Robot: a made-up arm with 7 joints. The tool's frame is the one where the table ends. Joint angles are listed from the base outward.
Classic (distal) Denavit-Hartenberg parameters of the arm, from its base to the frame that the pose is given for. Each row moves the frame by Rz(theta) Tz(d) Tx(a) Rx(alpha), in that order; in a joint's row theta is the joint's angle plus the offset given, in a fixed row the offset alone. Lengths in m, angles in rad.
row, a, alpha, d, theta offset
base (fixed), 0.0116, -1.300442, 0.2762, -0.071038
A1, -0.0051, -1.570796, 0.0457, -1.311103
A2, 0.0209, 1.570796, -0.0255, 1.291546
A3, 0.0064, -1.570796, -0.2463, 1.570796
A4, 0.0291, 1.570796, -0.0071, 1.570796
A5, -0.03, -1.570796, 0.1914, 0
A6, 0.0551, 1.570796, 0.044, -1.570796
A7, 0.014, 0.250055, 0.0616, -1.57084
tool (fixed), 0, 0, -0.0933, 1.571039
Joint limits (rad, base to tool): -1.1..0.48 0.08..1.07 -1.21..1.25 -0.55..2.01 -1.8..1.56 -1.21..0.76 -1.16..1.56
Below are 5 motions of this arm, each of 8 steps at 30 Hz.
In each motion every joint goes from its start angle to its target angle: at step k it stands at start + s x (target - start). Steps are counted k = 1, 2, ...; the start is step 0. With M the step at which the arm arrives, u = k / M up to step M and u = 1 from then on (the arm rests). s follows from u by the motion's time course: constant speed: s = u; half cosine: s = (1 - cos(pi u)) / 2; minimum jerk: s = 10 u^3 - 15 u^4 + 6 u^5.
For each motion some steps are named. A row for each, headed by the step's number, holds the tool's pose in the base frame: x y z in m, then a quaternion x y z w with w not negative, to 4 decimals.
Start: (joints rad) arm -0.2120 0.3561 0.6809 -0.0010 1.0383 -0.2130 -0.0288
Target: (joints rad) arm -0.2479 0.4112 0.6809 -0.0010 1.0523 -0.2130 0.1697
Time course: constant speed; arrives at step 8
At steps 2, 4, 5, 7, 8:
2: 0.2187 0.2572 0.1051 0.6670 -0.0703 0.1400 0.7284
4: 0.2213 0.2592 0.1111 0.6747 -0.0901 0.1589 0.7152
5: 0.2226 0.2601 0.1142 0.6782 -0.1001 0.1683 0.7083
7: 0.2250 0.2619 0.1203 0.6847 -0.1202 0.1869 0.6942
8: 0.2262 0.2627 0.1233 0.6876 -0.1302 0.1961 0.6868

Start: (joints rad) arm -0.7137 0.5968 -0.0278 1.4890 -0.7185 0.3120 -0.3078
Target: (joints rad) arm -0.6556 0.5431 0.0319 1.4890 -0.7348 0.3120 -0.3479
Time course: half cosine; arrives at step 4
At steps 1, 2, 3, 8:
1: 0.1912 0.2826 -0.1268 -0.1878 0.3752 0.1910 0.8874
2: 0.1822 0.2747 -0.1347 -0.2066 0.3788 0.1893 0.8820
3: 0.1729 0.2668 -0.1421 -0.2255 0.3822 0.1880 0.8762
8: 0.1691 0.2634 -0.1451 -0.2333 0.3834 0.1876 0.8737

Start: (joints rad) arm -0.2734 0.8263 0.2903 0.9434 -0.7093 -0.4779 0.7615
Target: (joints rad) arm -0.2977 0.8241 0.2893 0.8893 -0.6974 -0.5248 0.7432
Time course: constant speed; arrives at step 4
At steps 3, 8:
3: 0.1628 0.4390 0.0171 0.1479 -0.1472 0.6497 0.7310
8: 0.1684 0.4373 0.0208 0.1442 -0.1601 0.6436 0.7344

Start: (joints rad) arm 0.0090 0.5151 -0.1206 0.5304 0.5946 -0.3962 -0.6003
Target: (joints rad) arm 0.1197 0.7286 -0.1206 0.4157 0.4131 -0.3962 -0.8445
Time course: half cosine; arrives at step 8
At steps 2, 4, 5, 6, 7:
2: 0.1208 0.1908 -0.1059 0.3245 0.2512 -0.5182 0.7504
4: 0.1128 0.2145 -0.0905 0.3128 0.2747 -0.5381 0.7329
5: 0.1088 0.2264 -0.0815 0.3058 0.2869 -0.5494 0.7227
6: 0.1057 0.2359 -0.0736 0.2996 0.2971 -0.5593 0.7135
7: 0.1038 0.2420 -0.0682 0.2953 0.3038 -0.5661 0.7072

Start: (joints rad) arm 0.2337 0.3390 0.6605 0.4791 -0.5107 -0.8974 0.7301
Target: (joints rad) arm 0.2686 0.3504 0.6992 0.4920 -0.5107 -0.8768 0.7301
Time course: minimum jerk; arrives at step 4
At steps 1, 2, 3, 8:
1: -0.0214 0.3470 -0.0092 0.1728 -0.2408 0.6935 0.6567
2: -0.0296 0.3504 -0.0066 0.1820 -0.2347 0.6975 0.6521
3: -0.0378 0.3537 -0.0037 0.1911 -0.2287 0.7015 0.6473
8: -0.0400 0.3546 -0.0030 0.1934 -0.2271 0.7026 0.6461

